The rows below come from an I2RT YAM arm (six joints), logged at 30 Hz.
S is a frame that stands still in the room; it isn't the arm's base.
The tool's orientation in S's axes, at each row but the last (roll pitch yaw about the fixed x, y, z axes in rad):
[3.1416 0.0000 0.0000]
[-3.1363 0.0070 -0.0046]
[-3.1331 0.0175 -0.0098]
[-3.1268 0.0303 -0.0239]
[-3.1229 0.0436 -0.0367]
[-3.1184 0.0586 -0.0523]
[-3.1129 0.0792 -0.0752]
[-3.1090 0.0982 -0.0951]
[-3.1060 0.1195 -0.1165]
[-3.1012 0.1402 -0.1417]
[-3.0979 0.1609 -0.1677]
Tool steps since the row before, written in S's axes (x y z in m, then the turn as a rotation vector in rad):
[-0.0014 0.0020 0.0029 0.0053 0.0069 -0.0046]
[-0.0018 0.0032 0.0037 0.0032 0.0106 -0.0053]
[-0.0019 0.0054 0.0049 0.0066 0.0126 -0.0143]
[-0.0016 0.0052 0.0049 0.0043 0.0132 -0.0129]
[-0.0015 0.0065 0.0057 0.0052 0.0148 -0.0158]
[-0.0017 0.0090 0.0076 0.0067 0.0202 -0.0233]
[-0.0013 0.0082 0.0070 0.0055 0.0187 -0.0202]
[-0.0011 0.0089 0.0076 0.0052 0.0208 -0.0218]
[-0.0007 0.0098 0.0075 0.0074 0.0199 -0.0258]
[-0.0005 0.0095 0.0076 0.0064 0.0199 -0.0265]
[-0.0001 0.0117 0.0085 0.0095 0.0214 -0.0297]
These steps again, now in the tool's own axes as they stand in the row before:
[-0.0014 -0.0020 -0.0029 0.0053 -0.0069 0.0046]
[-0.0018 -0.0032 -0.0037 0.0032 -0.0106 0.0053]
[-0.0020 -0.0054 -0.0048 0.0067 -0.0125 0.0143]
[-0.0019 -0.0052 -0.0048 0.0044 -0.0131 0.0130]
[-0.0020 -0.0065 -0.0055 0.0053 -0.0147 0.0159]
[-0.0026 -0.0091 -0.0073 0.0070 -0.0200 0.0234]
[-0.0025 -0.0083 -0.0066 0.0057 -0.0185 0.0204]
[-0.0027 -0.0090 -0.0071 0.0053 -0.0205 0.0221]
[-0.0027 -0.0099 -0.0069 0.0081 -0.0197 0.0257]
[-0.0029 -0.0096 -0.0069 0.0072 -0.0195 0.0266]
[-0.0034 -0.0119 -0.0076 0.0105 -0.0214 0.0294]

